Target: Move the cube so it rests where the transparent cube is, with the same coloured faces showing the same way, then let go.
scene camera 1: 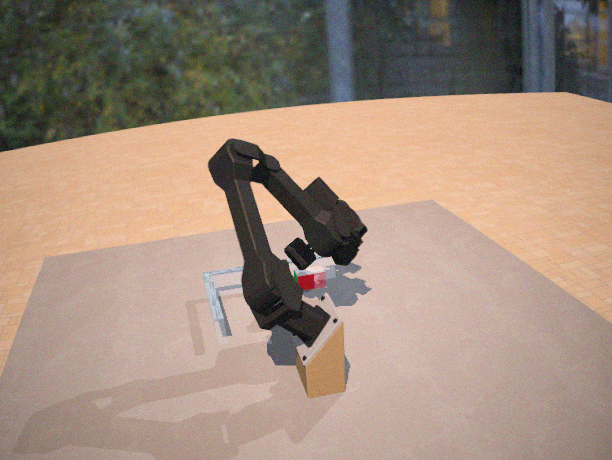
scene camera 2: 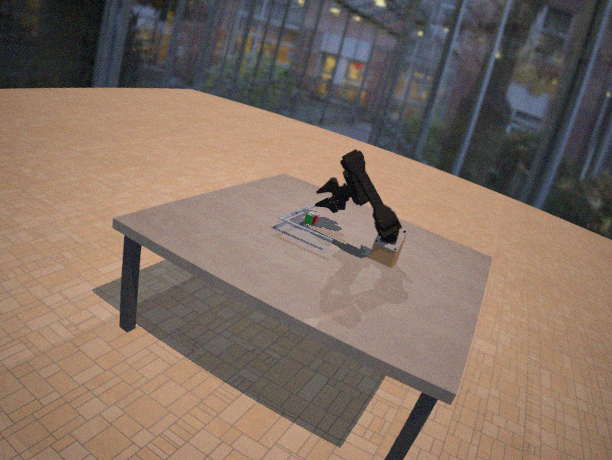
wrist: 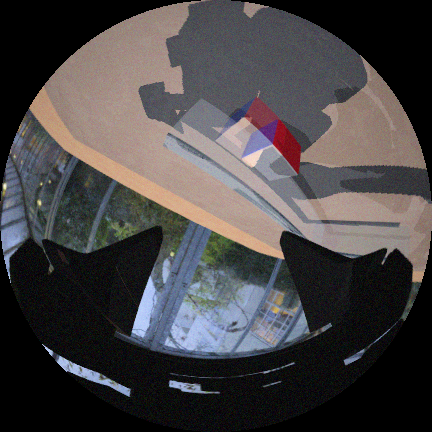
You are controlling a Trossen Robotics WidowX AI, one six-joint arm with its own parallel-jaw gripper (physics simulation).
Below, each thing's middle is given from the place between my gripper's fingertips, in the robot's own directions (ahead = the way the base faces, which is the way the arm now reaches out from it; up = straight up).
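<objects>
My hand is 10 cm to the right of the grey L-shaped frame (scene camera 1: pixel 224 282), 8 cm past the frame and 8 cm above the frame.
</objects>
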